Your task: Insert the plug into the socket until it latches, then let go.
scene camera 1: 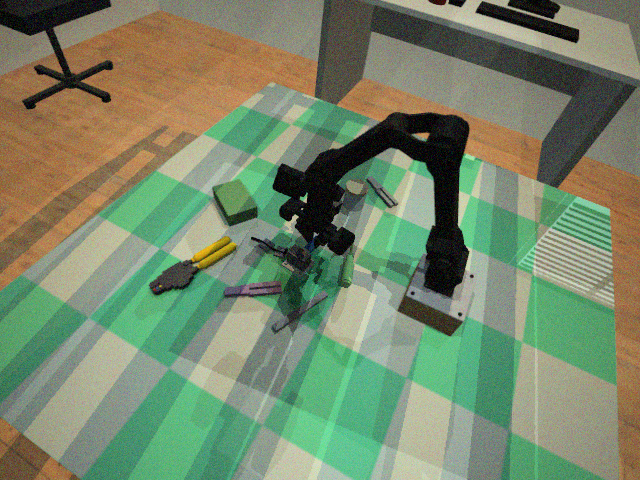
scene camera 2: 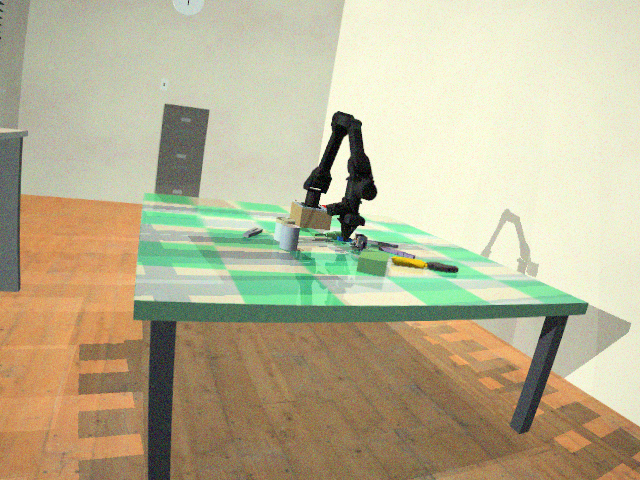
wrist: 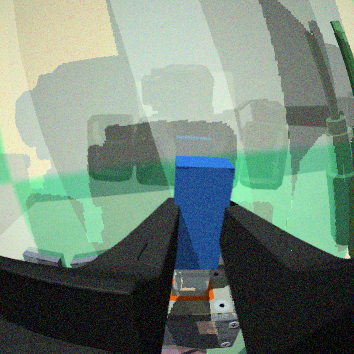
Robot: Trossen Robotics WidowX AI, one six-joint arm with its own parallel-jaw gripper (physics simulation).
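Pixels of known places: gripper, fingertip midpoint: (scene camera 1: 313, 245) (scene camera 2: 343, 240) (wrist: 197, 207); arm's base, link origin: (scene camera 1: 440, 280) (scene camera 2: 311, 205).
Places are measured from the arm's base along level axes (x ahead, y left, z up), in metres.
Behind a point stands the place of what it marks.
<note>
The blue plug (scene camera 1: 310, 244) {x 0.317, y 0.013, z -0.051 m} (wrist: 204, 180) {x 0.309, y -0.013, z -0.050 m} is between the black fingers of my gripper (scene camera 1: 313, 238) {x 0.313, y 0.003, z -0.062 m} (scene camera 2: 347, 236) {x 0.313, y 0.003, z -0.062 m} (wrist: 197, 207) {x 0.313, y 0.003, z -0.062 m}, which is shut on it. The socket (scene camera 1: 297, 257) {x 0.323, y 0.075, z -0.036 m} (scene camera 2: 360, 241) {x 0.348, y 0.047, z -0.052 m} (wrist: 200, 327) {x 0.318, y 0.053, z -0.036 m} is a dark grey housing on the table, with a pale plate, screws and an orange rim around its opening. In the wrist view it lies just beyond the plug's lower end. A pale, clear-looking piece (wrist: 192, 281) {x 0.319, y 0.038, z -0.054 m} shows between the blue body and the orange rim, at the opening. How deep the plug sits is hidden. A black cable (scene camera 1: 266, 242) {x 0.426, y 0.044, z -0.075 m} runs from the socket.
Near the socket are a green bottle (scene camera 1: 346, 269) {x 0.208, y 0.037, z -0.053 m}, a purple tool (scene camera 1: 253, 289) {x 0.383, y 0.179, z -0.076 m} and a grey bar (scene camera 1: 298, 313) {x 0.261, y 0.189, z -0.070 m}. Yellow-handled pliers (scene camera 1: 216, 252) {x 0.509, y 0.140, z -0.060 m} (scene camera 2: 409, 262) {x 0.537, y 0.124, z -0.065 m} and a green block (scene camera 1: 235, 201) {x 0.552, y -0.013, z -0.040 m} (scene camera 2: 373, 262) {x 0.615, y -0.059, z -0.047 m} lie farther off. A pale cylinder (scene camera 1: 355, 192) {x 0.277, y -0.179, z -0.009 m} and a grey clip (scene camera 1: 382, 192) {x 0.218, y -0.285, z -0.068 m} are behind the gripper.
</note>
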